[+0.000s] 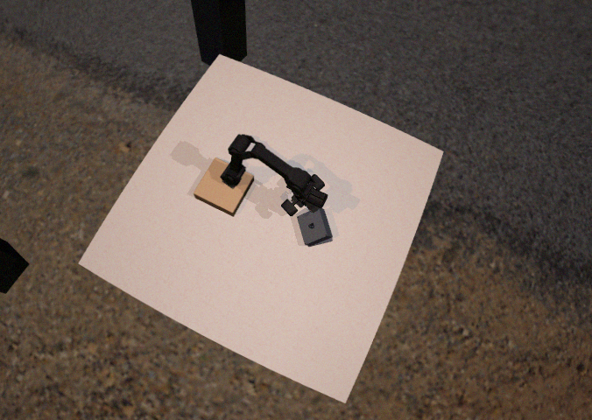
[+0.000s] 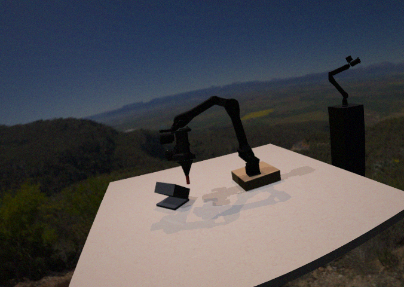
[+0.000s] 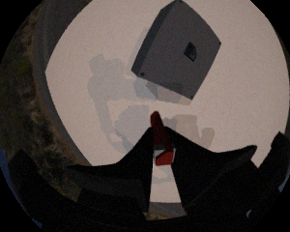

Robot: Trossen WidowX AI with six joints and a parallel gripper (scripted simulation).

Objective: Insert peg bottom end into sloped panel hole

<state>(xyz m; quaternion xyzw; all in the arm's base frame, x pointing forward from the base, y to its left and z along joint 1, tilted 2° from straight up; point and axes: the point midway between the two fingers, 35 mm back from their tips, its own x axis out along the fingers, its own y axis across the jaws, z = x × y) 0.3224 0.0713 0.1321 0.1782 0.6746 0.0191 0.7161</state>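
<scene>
My gripper tip is now 90 mm short of the sloped panel, 50 mm to the left of it and 80 mm above it. The rest, counted from my gripper tip: red peg: 20 mm above.
</scene>
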